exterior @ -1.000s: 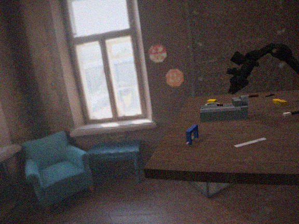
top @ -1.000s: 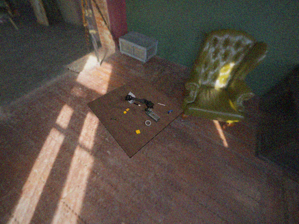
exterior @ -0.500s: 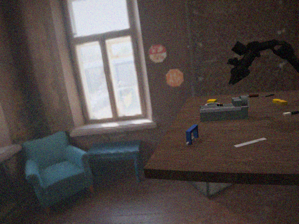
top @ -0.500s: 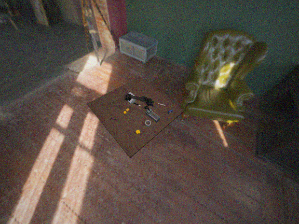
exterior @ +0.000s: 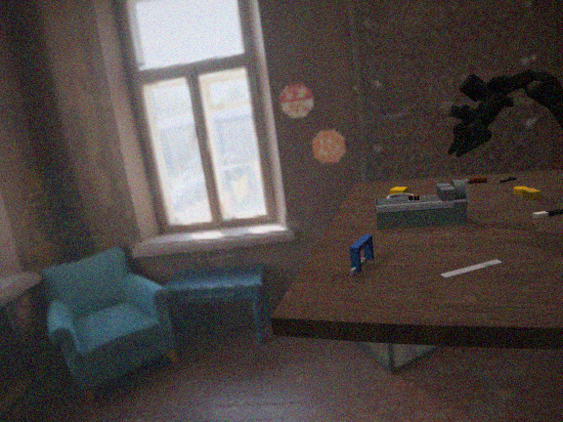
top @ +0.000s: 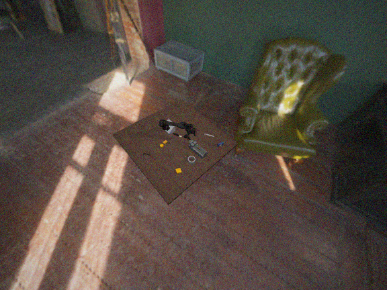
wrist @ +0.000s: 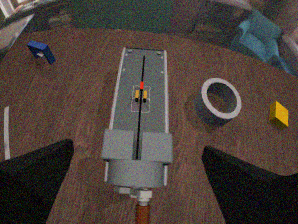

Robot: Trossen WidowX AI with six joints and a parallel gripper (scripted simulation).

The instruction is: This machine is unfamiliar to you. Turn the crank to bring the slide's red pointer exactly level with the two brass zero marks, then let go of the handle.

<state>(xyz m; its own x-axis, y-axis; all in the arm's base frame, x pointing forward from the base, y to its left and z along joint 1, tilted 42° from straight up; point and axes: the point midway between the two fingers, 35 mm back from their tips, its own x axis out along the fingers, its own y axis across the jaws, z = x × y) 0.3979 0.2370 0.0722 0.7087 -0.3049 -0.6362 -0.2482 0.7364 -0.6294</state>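
The crank handle lies 8 cm below my gripper tip, 7 cm behind it and 2 cm to the right of it. The rest, counted from my gripper tip: blue u-shaped piece 37 cm to the left, 20 cm ahead, 17 cm below; then white strip 35 cm to the left, 20 cm below, 4 cm behind; then red pointer 12 cm below, 12 cm ahead, 3 cm to the left.
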